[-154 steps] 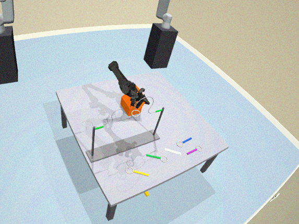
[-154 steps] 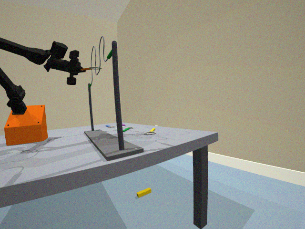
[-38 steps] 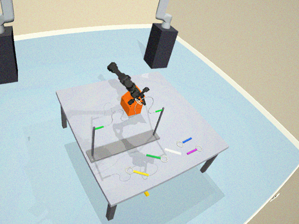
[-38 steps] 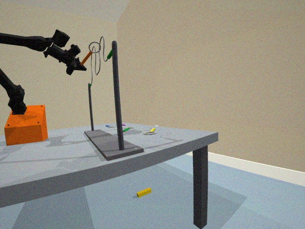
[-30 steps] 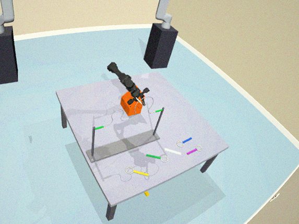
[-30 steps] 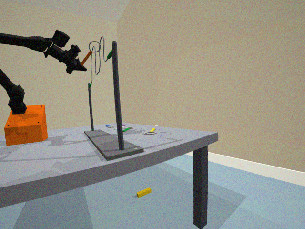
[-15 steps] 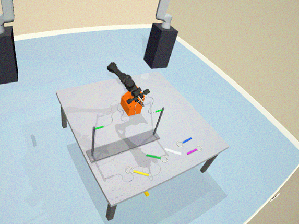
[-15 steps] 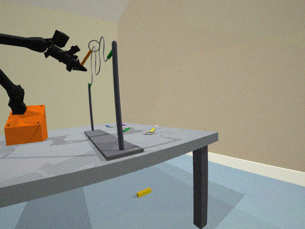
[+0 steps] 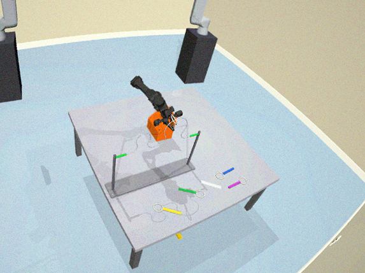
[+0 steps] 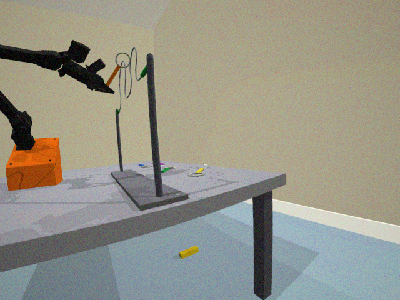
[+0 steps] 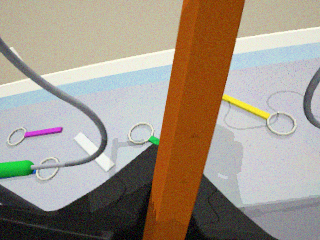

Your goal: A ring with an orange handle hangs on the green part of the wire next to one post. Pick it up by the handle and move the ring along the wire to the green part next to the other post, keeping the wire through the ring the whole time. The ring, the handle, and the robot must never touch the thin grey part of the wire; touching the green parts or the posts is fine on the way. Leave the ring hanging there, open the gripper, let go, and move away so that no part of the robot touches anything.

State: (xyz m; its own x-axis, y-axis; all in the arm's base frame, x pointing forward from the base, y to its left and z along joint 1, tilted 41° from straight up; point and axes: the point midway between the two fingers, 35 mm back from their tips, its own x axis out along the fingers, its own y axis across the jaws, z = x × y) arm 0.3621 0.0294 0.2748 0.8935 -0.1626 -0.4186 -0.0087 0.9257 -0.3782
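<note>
Right now the wire rig is 40 mm ahead of my gripper tip, 100 mm to the right of it and 120 mm below it. From my gripper tip the other things lie so: yellow block 310 mm ahead, 80 mm to the left, 850 mm below; then white bar 230 mm ahead, 270 mm to the left, 370 mm below.
</note>
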